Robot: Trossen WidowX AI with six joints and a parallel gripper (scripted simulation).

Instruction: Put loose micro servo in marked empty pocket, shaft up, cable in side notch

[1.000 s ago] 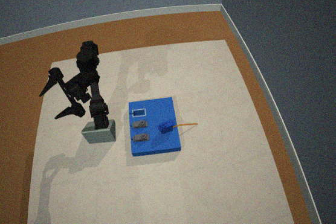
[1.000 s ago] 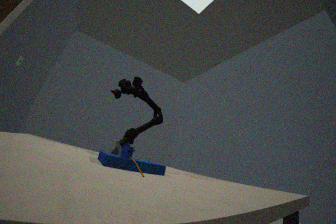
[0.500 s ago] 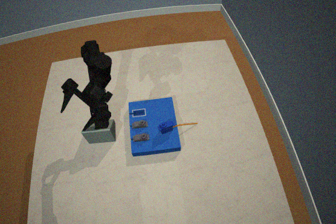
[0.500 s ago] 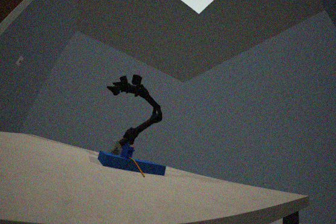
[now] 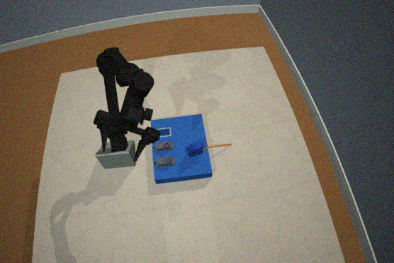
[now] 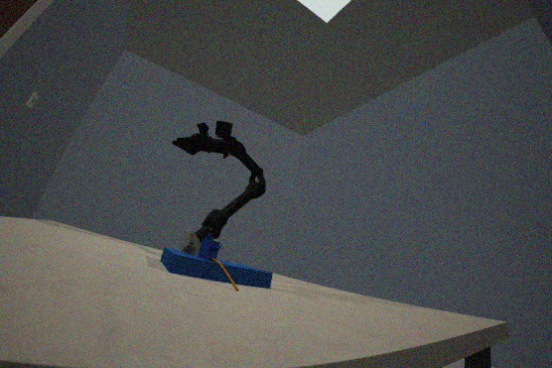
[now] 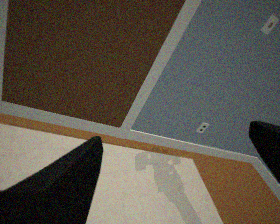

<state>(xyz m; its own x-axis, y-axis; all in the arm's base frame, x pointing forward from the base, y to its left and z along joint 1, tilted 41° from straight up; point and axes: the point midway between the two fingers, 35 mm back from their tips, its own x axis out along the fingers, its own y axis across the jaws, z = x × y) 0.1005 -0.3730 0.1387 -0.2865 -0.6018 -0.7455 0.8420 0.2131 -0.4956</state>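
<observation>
Right now the blue deck is 42 cm below my gripper tip, 23 cm to the left of it and 20 cm ahead of it.
</observation>
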